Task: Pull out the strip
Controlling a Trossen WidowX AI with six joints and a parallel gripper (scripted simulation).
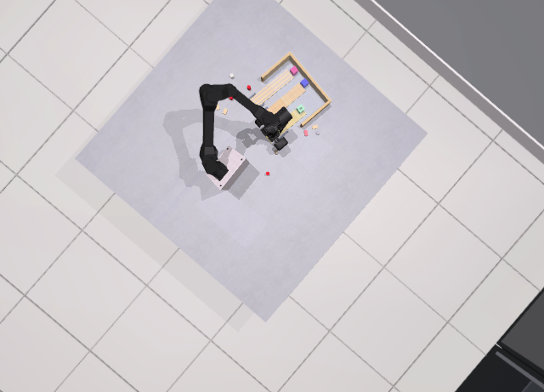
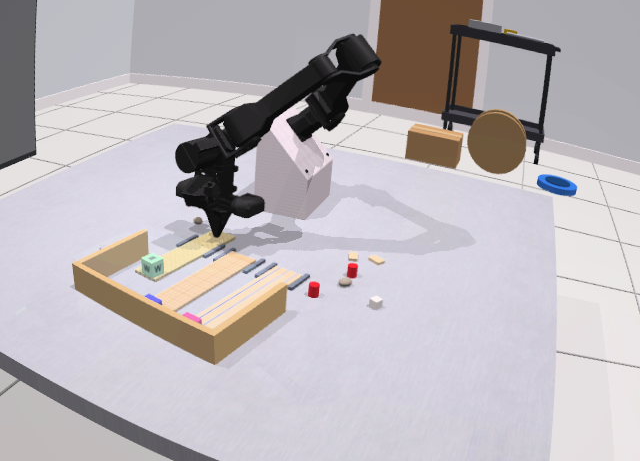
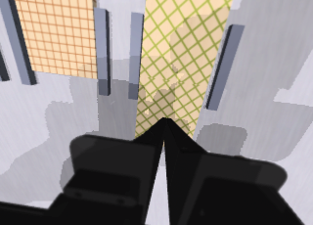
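Right now my gripper tip is 9 cm short of the lattice strip and 2 cm to the left of it.
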